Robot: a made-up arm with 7 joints.
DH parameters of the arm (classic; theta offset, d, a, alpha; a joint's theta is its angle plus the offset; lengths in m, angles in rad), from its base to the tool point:
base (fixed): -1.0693 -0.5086 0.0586 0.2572
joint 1: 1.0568 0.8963 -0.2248 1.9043
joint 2: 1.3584 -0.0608 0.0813 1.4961
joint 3: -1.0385 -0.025 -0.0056 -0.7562
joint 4: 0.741 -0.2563 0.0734 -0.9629
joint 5: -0.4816 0.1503 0 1.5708
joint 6: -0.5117 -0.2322 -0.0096 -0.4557
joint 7: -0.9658 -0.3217 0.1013 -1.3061
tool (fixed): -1.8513 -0.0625 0 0
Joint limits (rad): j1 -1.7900..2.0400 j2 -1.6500..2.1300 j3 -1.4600..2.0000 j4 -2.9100..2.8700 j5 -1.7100..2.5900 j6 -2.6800..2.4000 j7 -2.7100..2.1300
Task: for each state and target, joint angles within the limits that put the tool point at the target. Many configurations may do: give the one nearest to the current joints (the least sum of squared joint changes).
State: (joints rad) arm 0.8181 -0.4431 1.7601 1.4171 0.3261 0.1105 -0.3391
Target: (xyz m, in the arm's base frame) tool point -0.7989 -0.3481 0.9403
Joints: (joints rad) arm 1.1704 -0.4109 1.8695 1.4149 0.4755 0.1294 -0.3073
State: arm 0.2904 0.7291 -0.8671 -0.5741 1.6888 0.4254 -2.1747
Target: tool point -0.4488 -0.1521 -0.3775
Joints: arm 0.0873 1.2134 -0.5212 -0.6031 1.0691 0.5912 -2.2146
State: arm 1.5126 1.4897 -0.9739 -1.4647 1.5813 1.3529 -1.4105
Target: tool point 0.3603 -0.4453 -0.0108
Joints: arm 2.0400 1.3939 -1.0164 -0.9538 1.8650 1.2346 -1.4755
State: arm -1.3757 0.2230 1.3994 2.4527 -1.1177 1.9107 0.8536
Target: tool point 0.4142 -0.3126 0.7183
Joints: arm -1.7730 0.2948 1.7626 2.7729 -0.6049 2.0281 0.9842
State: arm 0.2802 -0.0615 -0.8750 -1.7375 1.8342 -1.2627 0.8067
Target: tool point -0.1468 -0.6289 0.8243
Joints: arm 1.1896 -0.5370 -0.9908 -1.4683 1.6032 -1.3095 0.8829
